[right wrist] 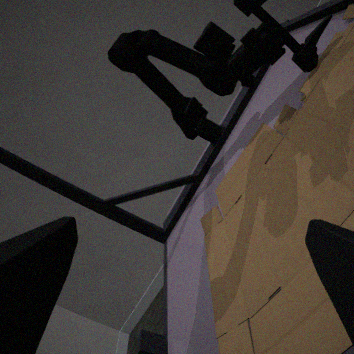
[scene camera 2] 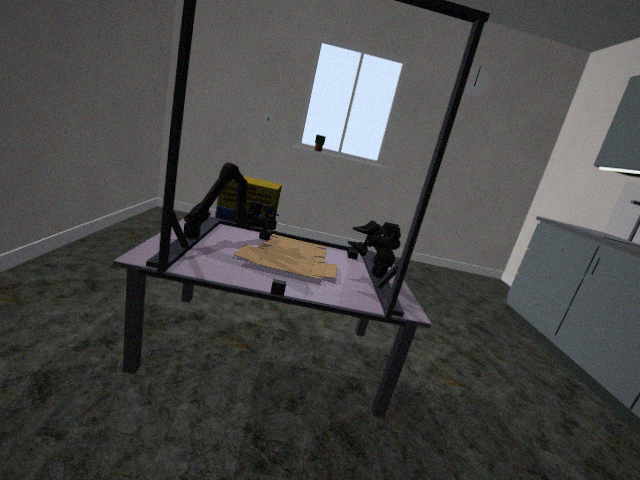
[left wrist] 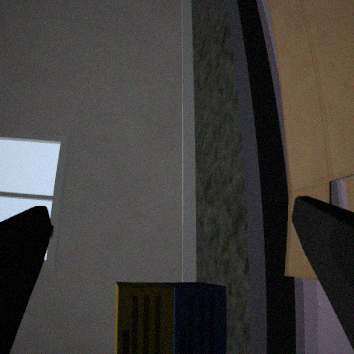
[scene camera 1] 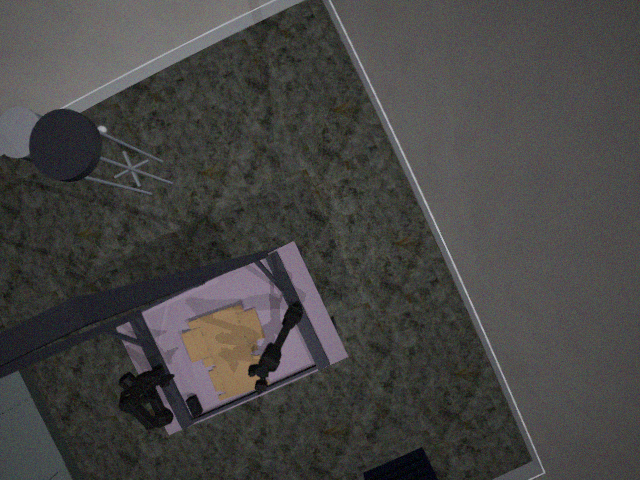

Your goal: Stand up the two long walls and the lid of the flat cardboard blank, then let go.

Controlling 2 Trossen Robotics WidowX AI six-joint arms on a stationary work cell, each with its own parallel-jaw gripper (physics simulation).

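Where they show: left gripper, fingertip midpoint: (scene camera 2: 277, 223) (left wrist: 172, 213); right gripper, fingertip midpoint: (right wrist: 194, 231) (scene camera 2: 350, 235) (scene camera 1: 167, 376); left arm's base at its link origin: (right wrist: 217, 135) (scene camera 2: 190, 236) (scene camera 1: 296, 308); right arm's base at its link origin: (scene camera 2: 378, 275) (scene camera 1: 159, 370).
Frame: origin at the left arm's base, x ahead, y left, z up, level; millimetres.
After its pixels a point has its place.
The orange-brown cardboard blank (scene camera 1: 227, 330) {x 433, y -45, z -13 mm} (scene camera 2: 294, 253) {x 493, y 109, z -15 mm} (left wrist: 305, 100) {x 435, y 325, z -14 mm} (right wrist: 300, 260) {x 579, y -37, z -14 mm} lies spread out and roughly flat on the pale table (scene camera 1: 325, 320) {x -122, y 144, z -19 mm} (scene camera 2: 217, 268) {x 200, y -244, z -19 mm}. No panel of it stands upright; which panels are the long walls and the lid is hard to tell. My left gripper (scene camera 1: 256, 378) {x 364, y 309, z 67 mm} (scene camera 2: 272, 225) {x 364, y 309, z 67 mm} (left wrist: 172, 213) {x 364, y 309, z 67 mm} is open and empty, low by the blank's lower right edge in scene camera 1; its right-hand finger overlaps the blank in the left wrist view. My right gripper (scene camera 2: 354, 236) {x 730, y 9, z 166 mm} (right wrist: 194, 231) {x 730, y 9, z 166 mm} is open and empty, above the table's right side in scene camera 2, apart from the blank.
Dark frame posts (scene camera 2: 178, 129) {x 40, y -365, z 487 mm} (scene camera 2: 444, 134) {x 878, y -379, z 659 mm} rise from the table's sides. Small black blocks (scene camera 2: 278, 287) {x 457, y -380, z 18 mm} (scene camera 2: 352, 254) {x 808, y 232, z 5 mm} sit at its edges. A yellow and blue box (scene camera 2: 263, 193) (left wrist: 200, 310) stands beyond the table. A round dark stool (scene camera 1: 64, 144) is at upper left.
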